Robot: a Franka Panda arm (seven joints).
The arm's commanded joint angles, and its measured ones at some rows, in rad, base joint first. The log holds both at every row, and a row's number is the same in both.
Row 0, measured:
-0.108, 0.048, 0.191, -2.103, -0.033, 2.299, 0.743
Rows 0 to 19, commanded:
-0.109, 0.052, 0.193, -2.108, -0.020, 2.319, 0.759
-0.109, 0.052, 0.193, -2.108, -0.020, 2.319, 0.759
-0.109, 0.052, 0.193, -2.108, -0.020, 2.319, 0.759
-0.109, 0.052, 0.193, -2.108, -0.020, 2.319, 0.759
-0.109, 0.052, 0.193, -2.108, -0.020, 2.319, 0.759
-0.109, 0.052, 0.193, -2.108, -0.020, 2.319, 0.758
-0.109, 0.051, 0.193, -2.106, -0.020, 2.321, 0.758
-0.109, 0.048, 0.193, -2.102, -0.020, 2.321, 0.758
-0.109, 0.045, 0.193, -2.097, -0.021, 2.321, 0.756
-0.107, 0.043, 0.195, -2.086, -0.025, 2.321, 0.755
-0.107, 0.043, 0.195, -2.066, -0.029, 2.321, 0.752
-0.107, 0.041, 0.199, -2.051, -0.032, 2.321, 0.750
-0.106, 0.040, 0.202, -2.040, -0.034, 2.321, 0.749
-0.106, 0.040, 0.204, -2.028, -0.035, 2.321, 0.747
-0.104, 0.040, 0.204, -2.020, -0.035, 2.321, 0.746
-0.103, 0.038, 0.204, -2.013, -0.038, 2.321, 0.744
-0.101, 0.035, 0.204, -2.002, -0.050, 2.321, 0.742
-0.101, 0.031, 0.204, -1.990, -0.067, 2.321, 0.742
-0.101, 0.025, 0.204, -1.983, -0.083, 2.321, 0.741
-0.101, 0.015, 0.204, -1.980, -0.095, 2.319, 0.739
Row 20, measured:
-0.101, 0.040, 0.201, -1.998, -0.053, 2.308, 0.742
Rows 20 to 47, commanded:
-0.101, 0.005, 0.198, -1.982, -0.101, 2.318, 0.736
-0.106, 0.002, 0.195, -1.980, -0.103, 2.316, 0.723
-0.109, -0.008, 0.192, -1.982, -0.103, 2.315, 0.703
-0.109, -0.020, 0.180, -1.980, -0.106, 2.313, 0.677
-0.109, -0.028, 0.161, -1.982, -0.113, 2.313, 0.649
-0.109, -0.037, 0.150, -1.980, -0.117, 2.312, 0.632
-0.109, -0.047, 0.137, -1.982, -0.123, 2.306, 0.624
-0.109, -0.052, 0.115, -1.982, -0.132, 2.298, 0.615
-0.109, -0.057, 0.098, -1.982, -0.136, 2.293, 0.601
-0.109, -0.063, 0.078, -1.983, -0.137, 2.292, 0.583
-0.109, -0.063, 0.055, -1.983, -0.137, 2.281, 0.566
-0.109, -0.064, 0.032, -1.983, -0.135, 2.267, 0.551
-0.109, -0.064, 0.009, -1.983, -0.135, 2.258, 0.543
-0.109, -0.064, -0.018, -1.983, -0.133, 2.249, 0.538
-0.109, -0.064, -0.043, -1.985, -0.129, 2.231, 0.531
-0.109, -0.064, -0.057, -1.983, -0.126, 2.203, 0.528
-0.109, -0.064, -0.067, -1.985, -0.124, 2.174, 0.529
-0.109, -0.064, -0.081, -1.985, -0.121, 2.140, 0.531
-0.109, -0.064, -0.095, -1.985, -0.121, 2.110, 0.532
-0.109, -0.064, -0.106, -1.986, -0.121, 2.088, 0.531
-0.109, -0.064, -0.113, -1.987, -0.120, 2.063, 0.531
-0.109, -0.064, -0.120, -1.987, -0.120, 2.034, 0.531
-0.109, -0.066, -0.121, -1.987, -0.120, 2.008, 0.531
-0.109, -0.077, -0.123, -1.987, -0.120, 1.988, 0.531
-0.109, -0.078, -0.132, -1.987, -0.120, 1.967, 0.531
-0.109, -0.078, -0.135, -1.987, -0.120, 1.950, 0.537
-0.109, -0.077, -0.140, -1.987, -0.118, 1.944, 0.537
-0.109, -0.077, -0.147, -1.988, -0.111, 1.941, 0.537
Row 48, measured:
-0.112, -0.057, -0.131, -1.979, -0.120, 1.974, 0.535
